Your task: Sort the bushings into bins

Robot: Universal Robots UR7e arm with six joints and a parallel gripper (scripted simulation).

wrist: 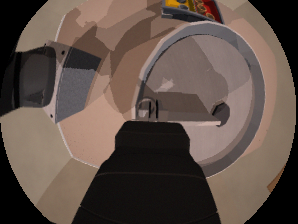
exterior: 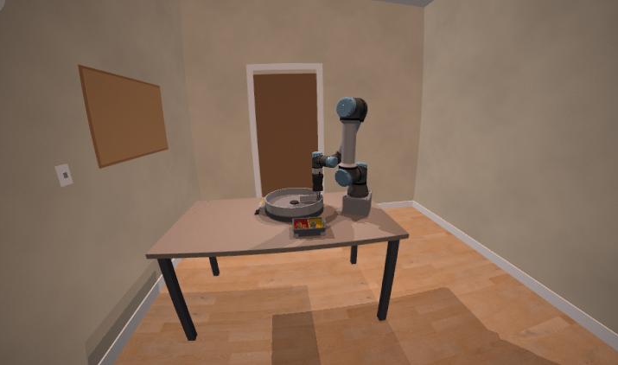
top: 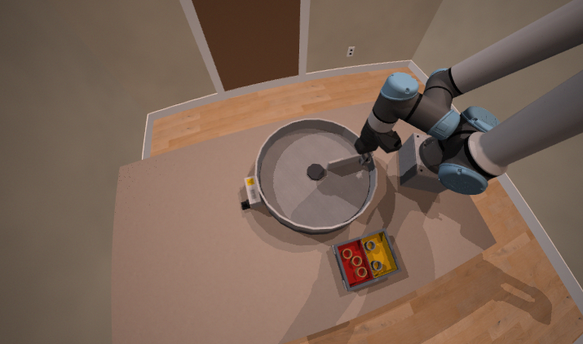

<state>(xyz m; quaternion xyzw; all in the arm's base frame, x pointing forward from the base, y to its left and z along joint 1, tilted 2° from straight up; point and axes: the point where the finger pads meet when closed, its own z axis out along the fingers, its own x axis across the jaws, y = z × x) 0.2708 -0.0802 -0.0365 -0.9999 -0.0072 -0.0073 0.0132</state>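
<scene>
Now: hand 11 cm short of the red bin, 31 cm to the right of it and 6 cm above it. From my hand the other things lie so: turntable (18 cm ahead, 2 cm to the right, 4 cm below).
</scene>
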